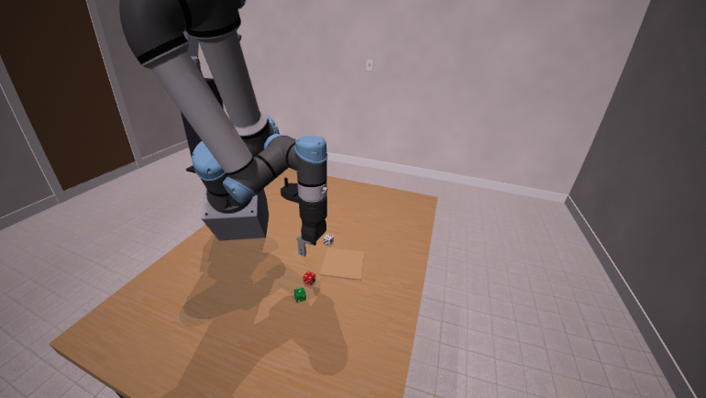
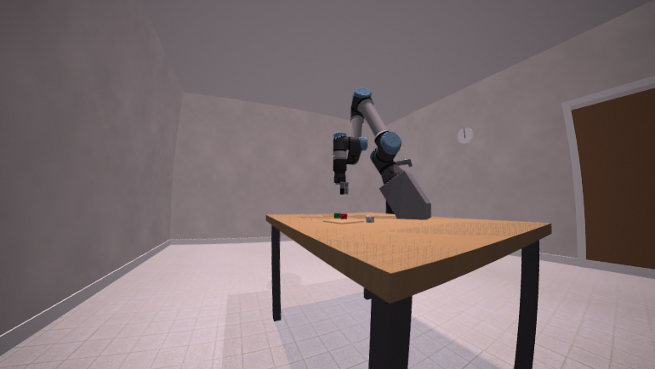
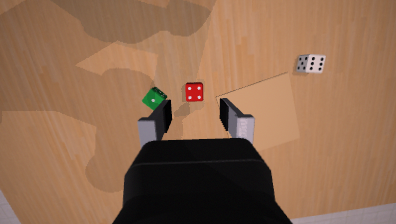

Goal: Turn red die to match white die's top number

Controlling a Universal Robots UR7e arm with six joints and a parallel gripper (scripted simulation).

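Right now the red die is 140 mm below my hand. The rest, counted from my hand: white die: 30 mm behind, 210 mm to the left, 140 mm below; green die: 10 mm ahead, 70 mm to the right, 140 mm below; tan mat: 70 mm ahead, 120 mm to the left, 150 mm below.
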